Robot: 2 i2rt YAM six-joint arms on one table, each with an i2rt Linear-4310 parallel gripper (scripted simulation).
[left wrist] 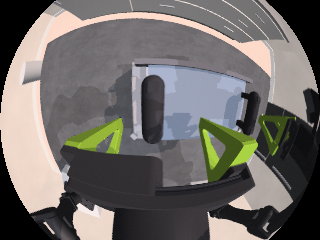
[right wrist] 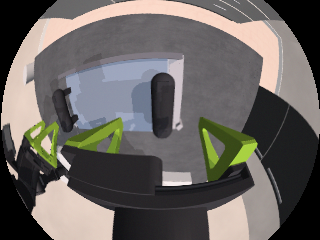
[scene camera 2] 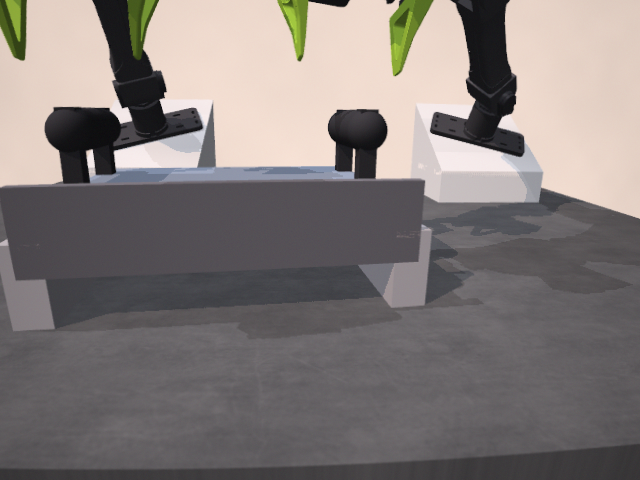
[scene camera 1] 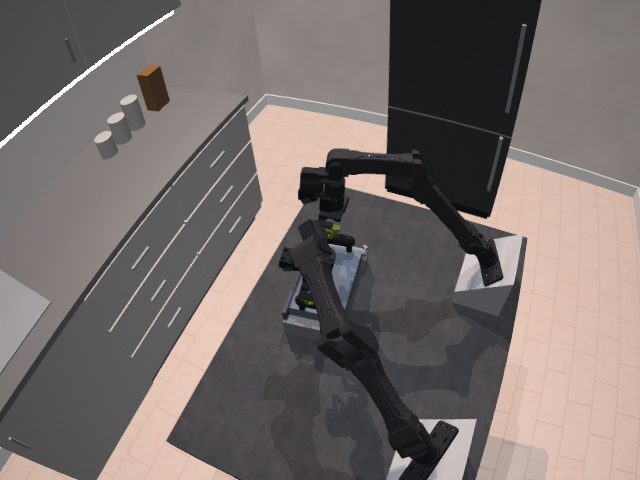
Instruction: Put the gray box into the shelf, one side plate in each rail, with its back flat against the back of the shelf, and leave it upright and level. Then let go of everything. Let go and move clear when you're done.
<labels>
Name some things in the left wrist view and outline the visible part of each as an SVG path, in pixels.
My left gripper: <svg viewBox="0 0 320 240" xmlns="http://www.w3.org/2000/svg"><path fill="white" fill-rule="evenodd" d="M256 140L248 135L201 117L198 127L208 183L163 187L163 162L160 158L155 156L118 154L123 131L121 118L68 138L61 148L60 154L70 165L67 173L69 177L67 187L91 203L114 212L112 240L210 240L208 212L234 201L256 186L246 163L258 146ZM114 133L107 152L97 152L97 145ZM207 131L225 145L225 152L221 158L218 158Z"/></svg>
My right gripper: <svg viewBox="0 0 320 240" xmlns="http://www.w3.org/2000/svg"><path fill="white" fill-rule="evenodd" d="M260 115L258 123L264 132L270 154L273 156L278 146L281 147L283 145L284 150L280 158L285 160L288 156L287 154L290 154L301 168L304 164L303 161L306 161L308 156L305 158L301 151L293 144L301 123L295 121L295 117ZM264 121L277 122L275 125L278 128L278 133L275 140L272 139Z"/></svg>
A gray box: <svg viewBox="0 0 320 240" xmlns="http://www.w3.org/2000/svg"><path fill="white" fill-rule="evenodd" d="M146 67L146 77L141 84L142 136L147 143L156 144L161 140L200 138L198 126L201 117L235 131L240 127L243 134L248 136L253 134L261 98L255 91L250 92L250 94L245 93L246 81L221 73L171 65L148 65ZM247 99L247 108L243 122L240 119L244 99Z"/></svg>
</labels>
